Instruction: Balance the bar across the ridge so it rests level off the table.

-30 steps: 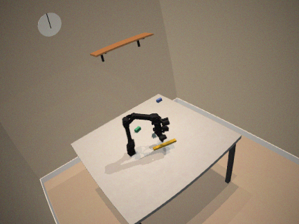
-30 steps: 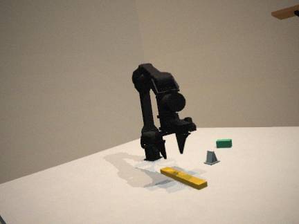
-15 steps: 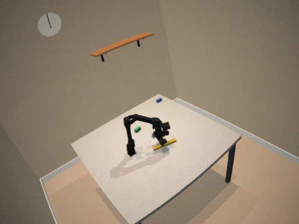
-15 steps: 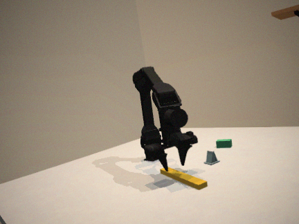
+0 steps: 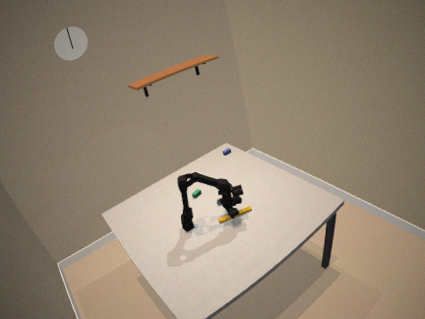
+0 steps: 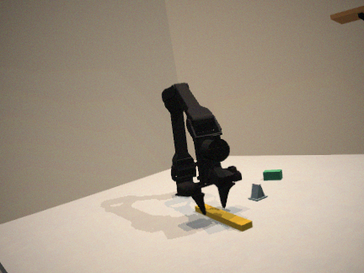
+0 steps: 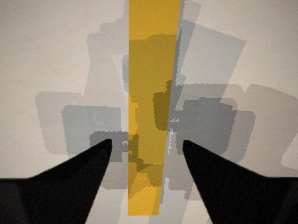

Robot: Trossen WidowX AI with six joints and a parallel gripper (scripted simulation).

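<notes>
Right now my gripper tip is 3 cm short of the yellow bar, 1 cm to the left of it and 1 cm above it. From my gripper tip the other things lie so: blue block 64 cm to the left, 49 cm ahead; then green block 38 cm to the left, 2 cm behind.
</notes>
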